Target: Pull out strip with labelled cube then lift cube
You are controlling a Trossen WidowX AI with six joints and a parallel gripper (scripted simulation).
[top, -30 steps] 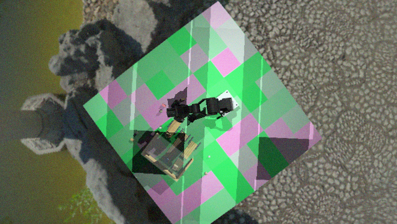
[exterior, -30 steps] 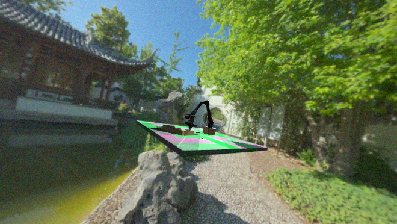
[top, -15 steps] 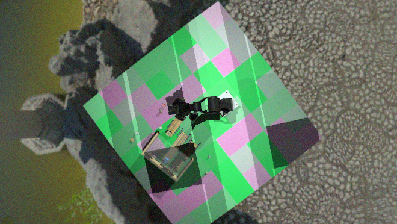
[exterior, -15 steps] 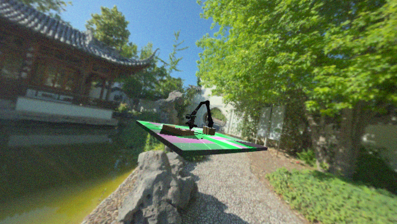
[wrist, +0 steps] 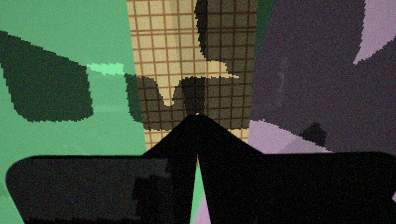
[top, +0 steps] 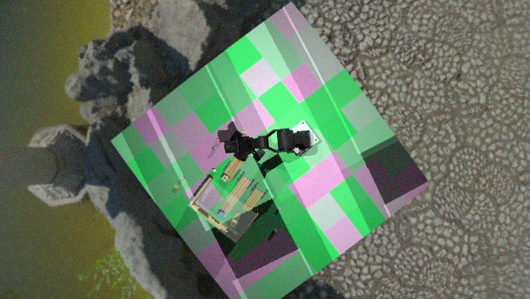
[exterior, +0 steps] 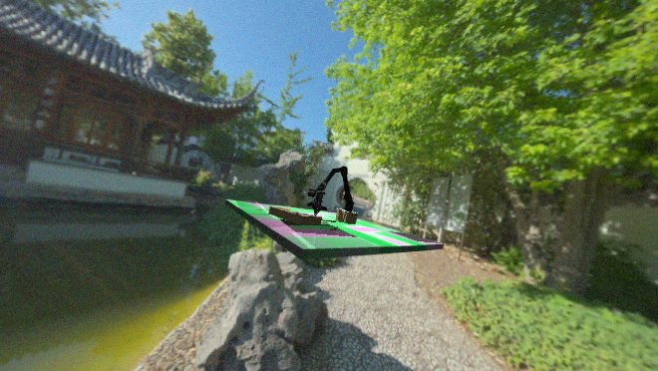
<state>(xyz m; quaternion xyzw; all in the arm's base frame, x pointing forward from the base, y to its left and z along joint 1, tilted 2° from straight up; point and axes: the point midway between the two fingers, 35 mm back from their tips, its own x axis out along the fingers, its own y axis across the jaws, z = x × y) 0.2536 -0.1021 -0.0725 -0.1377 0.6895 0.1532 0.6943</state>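
The tan gridded strip is 90 mm ahead of my gripper tip and 40 mm to the left of it. Also, from my gripper tip: white cube 230 mm ahead, 30 mm to the left.
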